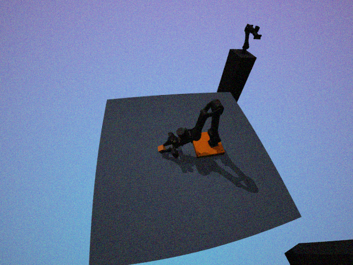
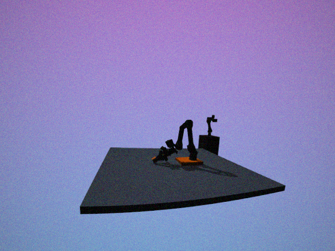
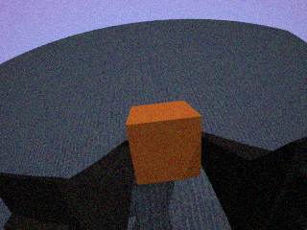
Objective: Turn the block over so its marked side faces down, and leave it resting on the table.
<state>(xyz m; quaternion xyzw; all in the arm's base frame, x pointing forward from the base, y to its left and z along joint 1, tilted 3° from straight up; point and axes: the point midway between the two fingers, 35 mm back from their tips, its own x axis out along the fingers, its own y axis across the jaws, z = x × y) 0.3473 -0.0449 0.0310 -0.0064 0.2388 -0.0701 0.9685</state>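
Now: the orange block 20 mm below my gripper tip.
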